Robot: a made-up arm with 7 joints. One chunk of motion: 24 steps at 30 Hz.
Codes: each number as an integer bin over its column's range. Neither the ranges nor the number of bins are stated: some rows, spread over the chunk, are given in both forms.
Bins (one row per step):
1: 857 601 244 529 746 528 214
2: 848 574 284 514 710 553 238
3: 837 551 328 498 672 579 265
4: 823 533 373 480 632 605 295
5: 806 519 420 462 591 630 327
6: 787 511 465 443 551 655 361
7: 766 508 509 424 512 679 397
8: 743 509 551 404 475 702 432
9: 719 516 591 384 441 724 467
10: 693 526 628 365 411 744 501
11: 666 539 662 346 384 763 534
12: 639 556 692 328 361 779 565
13: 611 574 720 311 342 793 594
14: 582 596 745 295 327 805 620
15: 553 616 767 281 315 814 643
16: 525 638 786 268 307 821 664
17: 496 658 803 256 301 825 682
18: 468 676 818 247 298 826 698
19: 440 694 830 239 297 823 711
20: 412 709 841 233 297 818 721
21: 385 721 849 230 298 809 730
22: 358 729 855 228 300 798 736
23: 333 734 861 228 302 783 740
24: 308 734 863 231 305 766 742
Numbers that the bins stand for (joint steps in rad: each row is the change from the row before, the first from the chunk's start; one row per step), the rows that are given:
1: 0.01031 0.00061 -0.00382 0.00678 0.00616 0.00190 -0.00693
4: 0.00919 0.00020 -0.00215 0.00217 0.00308 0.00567 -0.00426
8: 0.00654 0.00006 0.00017 -0.00499 -0.00116 0.01043 0.00027
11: 0.00400 0.00024 0.00161 -0.01044 -0.00362 0.01342 0.00364
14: 0.00123 0.00058 0.00269 -0.01524 -0.00516 0.01548 0.00648
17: -0.00162 0.00095 0.00345 -0.01891 -0.00586 0.01647 0.00853
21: -0.00528 0.00133 0.00405 -0.02136 -0.00595 0.01568 0.01011
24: -0.00783 0.00141 0.00423 -0.02126 -0.00576 0.01357 0.01051
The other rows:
2: 0.01001 0.00045 -0.00330 0.00536 0.00519 0.00312 -0.00614
3: 0.00965 0.00031 -0.00273 0.00386 0.00416 0.00440 -0.00525
5: 0.00862 0.00012 -0.00153 0.00047 0.00197 0.00690 -0.00320
6: 0.00800 0.00007 -0.00095 -0.00132 0.00089 0.00813 -0.00208
7: 0.00730 0.00005 -0.00038 -0.00310 -0.00016 0.00930 -0.00089
9: 0.00575 0.00010 0.00069 -0.00687 -0.00208 0.01151 0.00143
10: 0.00489 0.00016 0.00117 -0.00866 -0.00289 0.01249 0.00255
12: 0.00311 0.00034 0.00201 -0.01214 -0.00424 0.01421 0.00466
13: 0.00218 0.00045 0.00237 -0.01374 -0.00476 0.01490 0.00562
15: 0.00027 0.00070 0.00298 -0.01656 -0.00549 0.01593 0.00724
16: -0.00066 0.00083 0.00323 -0.01778 -0.00570 0.01627 0.00793
18: -0.00254 0.00106 0.00364 -0.01976 -0.00595 0.01651 0.00906
19: -0.00347 0.00117 0.00380 -0.02051 -0.00597 0.01637 0.00949
20: -0.00439 0.00126 0.00394 -0.02108 -0.00597 0.01612 0.00982
22: -0.00617 0.00138 0.00413 -0.02155 -0.00589 0.01514 0.01031
23: -0.00700 0.00141 0.00420 -0.02155 -0.00584 0.01441 0.01044

